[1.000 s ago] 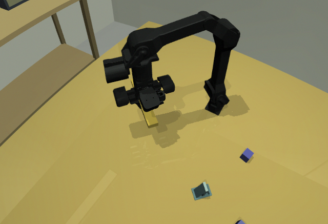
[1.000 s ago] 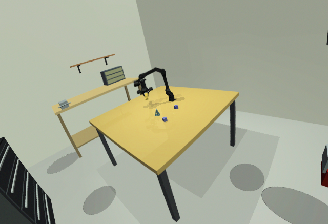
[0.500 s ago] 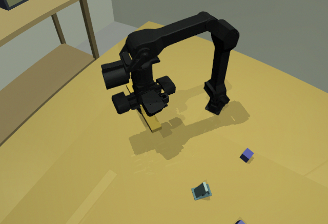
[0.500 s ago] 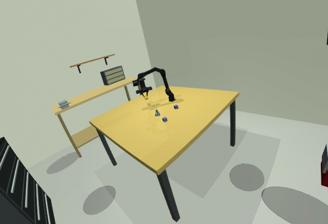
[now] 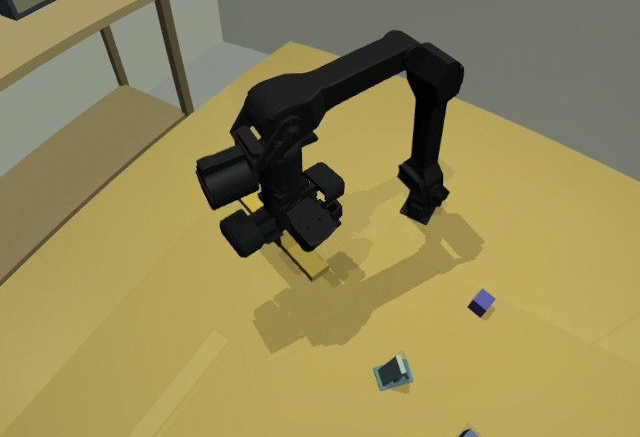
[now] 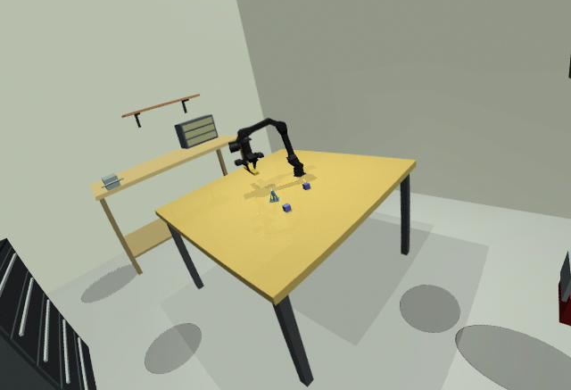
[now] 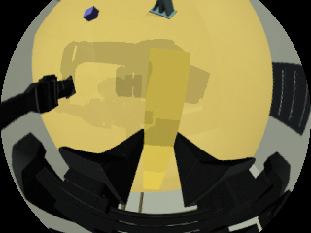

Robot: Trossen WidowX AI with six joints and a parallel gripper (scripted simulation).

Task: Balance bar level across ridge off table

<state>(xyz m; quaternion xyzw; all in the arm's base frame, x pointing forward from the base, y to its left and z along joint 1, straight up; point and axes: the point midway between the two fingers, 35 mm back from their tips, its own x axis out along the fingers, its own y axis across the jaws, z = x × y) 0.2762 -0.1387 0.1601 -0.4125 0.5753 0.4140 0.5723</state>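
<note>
Right now my gripper tip is 10 mm past the yellow bar and 30 mm to the left of it.
</note>
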